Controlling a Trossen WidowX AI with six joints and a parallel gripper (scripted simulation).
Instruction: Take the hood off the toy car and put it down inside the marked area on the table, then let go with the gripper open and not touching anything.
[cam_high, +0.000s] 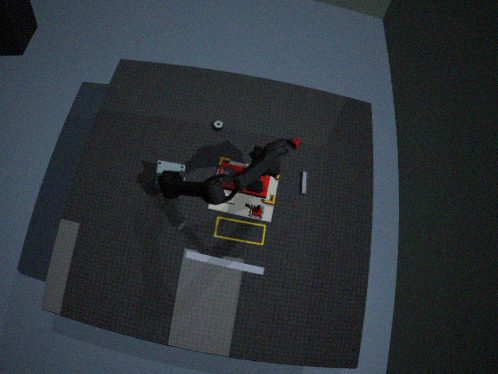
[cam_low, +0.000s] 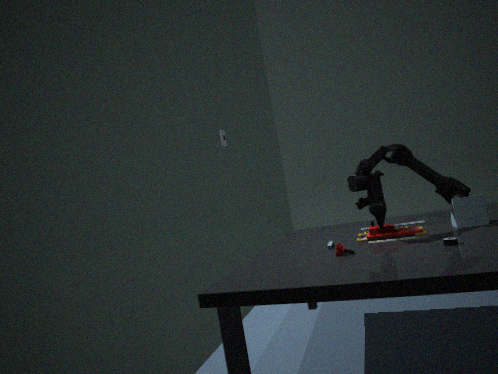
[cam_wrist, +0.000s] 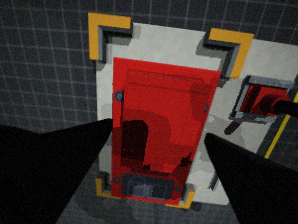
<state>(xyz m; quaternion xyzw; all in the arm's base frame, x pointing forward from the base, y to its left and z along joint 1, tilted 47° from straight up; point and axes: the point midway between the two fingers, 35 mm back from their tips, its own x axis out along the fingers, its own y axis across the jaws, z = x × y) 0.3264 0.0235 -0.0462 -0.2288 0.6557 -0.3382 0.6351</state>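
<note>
Now: gripper tip 10 mm above the red hood. Round my gripper tip: long pale strip: 340 mm to the right, 90 mm behind, 50 mm below; grey ring: 260 mm to the left, 170 mm behind, 40 mm below.
</note>
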